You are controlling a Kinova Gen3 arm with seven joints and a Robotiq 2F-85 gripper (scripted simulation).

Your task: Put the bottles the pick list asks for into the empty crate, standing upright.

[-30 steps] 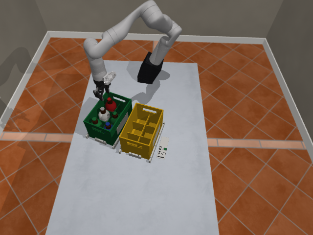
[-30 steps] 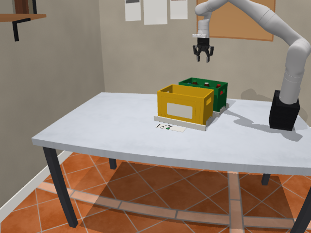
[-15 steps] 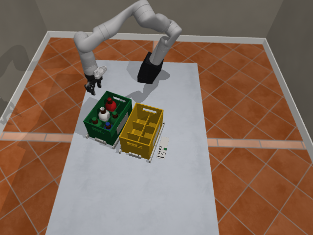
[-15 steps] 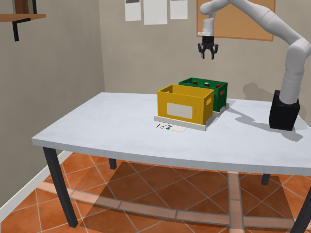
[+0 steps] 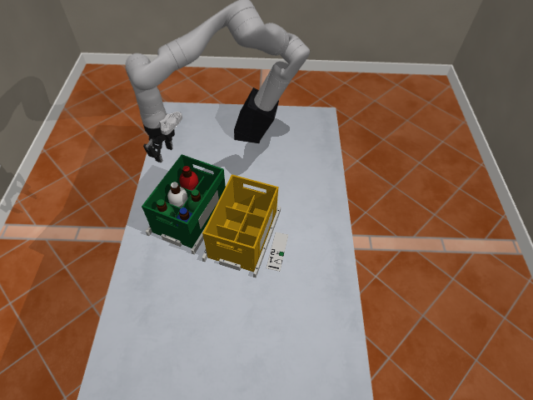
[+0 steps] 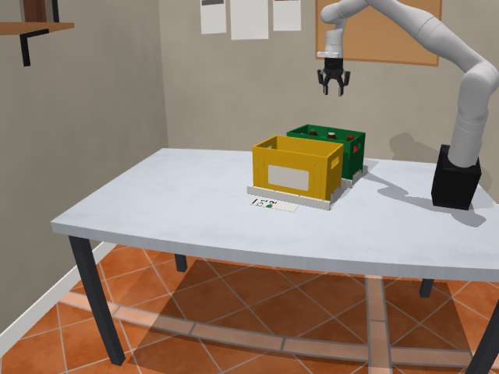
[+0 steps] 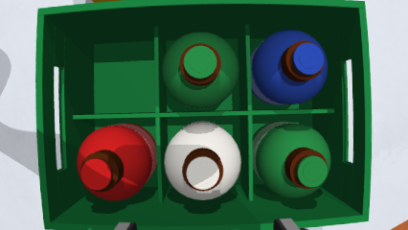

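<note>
Right now the white-label bottle is 250 mm below my hand. Also, from my hand: green crate 20 mm ahead, 50 mm to the left, 250 mm below; then blue-label bottle 110 mm ahead, 60 mm to the left, 250 mm below; then red-label bottle 80 mm behind, 30 mm to the left, 250 mm below.
</note>
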